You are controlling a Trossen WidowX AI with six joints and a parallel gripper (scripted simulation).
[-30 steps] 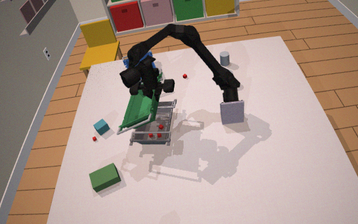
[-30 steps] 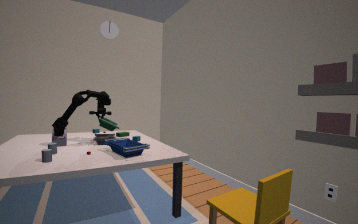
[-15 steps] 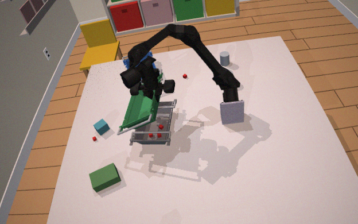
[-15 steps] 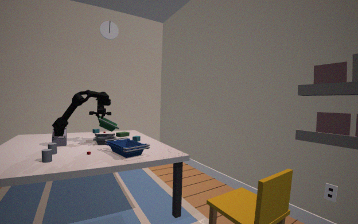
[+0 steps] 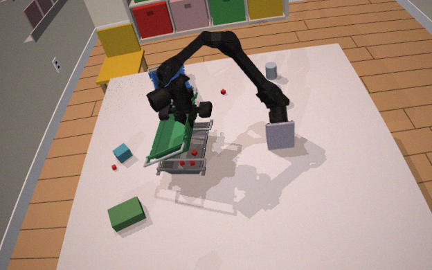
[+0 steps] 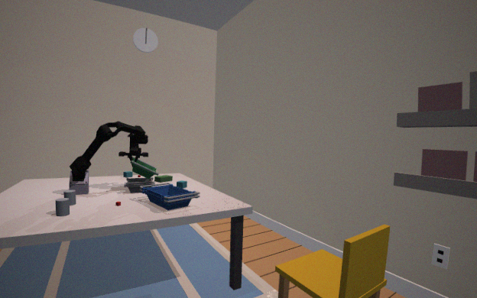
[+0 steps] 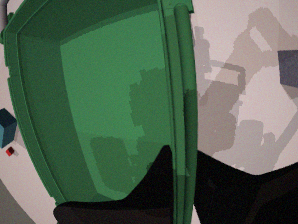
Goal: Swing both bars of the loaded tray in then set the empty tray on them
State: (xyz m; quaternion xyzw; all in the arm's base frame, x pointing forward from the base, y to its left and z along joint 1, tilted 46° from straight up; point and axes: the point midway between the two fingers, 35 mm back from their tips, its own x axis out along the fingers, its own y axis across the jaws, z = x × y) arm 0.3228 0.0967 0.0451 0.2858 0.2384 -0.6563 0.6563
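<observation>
My gripper tip is 7 cm short of the green tray. From my gripper tip the other things lie so: green block (28 cm to the left, 24 cm ahead, 13 cm below).
</observation>
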